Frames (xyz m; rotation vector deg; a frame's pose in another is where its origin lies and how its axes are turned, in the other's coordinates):
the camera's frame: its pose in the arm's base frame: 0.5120 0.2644 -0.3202 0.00 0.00 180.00
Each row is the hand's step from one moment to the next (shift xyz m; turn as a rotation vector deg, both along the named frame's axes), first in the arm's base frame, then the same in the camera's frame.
Working: the arm's base frame: its pose in the camera's frame: 0.5120 0.2644 0.3202 0.00 0.00 180.00

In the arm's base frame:
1: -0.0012 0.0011 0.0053 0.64 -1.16 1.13
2: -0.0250 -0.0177 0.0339 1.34 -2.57 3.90
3: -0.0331 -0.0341 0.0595 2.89 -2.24 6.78
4: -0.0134 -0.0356 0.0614 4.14 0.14 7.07
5: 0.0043 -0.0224 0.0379 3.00 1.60 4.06
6: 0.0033 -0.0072 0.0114 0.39 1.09 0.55
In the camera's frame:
1: 0.0012 -0.0011 0.0053 -0.64 1.16 1.13
2: 0.0250 0.0177 0.0339 -1.34 2.57 3.90
3: 0.0331 0.0341 0.0595 -2.89 2.24 6.78
4: 0.0134 0.0356 0.0614 -4.14 -0.14 7.07
5: -0.0043 0.0224 0.0379 -3.00 -1.60 4.06
6: -0.0033 0.0072 0.0114 -0.39 -1.09 0.55

